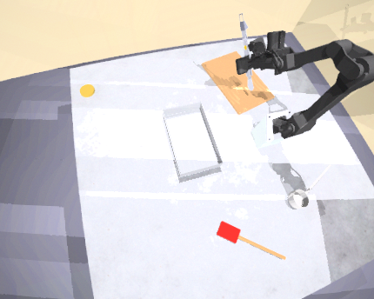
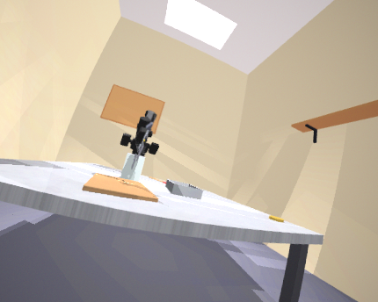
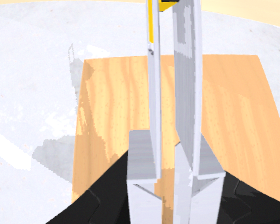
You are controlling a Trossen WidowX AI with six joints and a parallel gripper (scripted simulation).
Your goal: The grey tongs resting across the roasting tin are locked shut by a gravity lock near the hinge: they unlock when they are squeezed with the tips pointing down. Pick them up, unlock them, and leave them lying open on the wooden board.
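My gripper tip is now 4 cm past the wooden board, 1 cm to the left of it and 15 cm above it. Round my gripper tip: grey roasting tin: 32 cm ahead, 24 cm to the left, 13 cm below.
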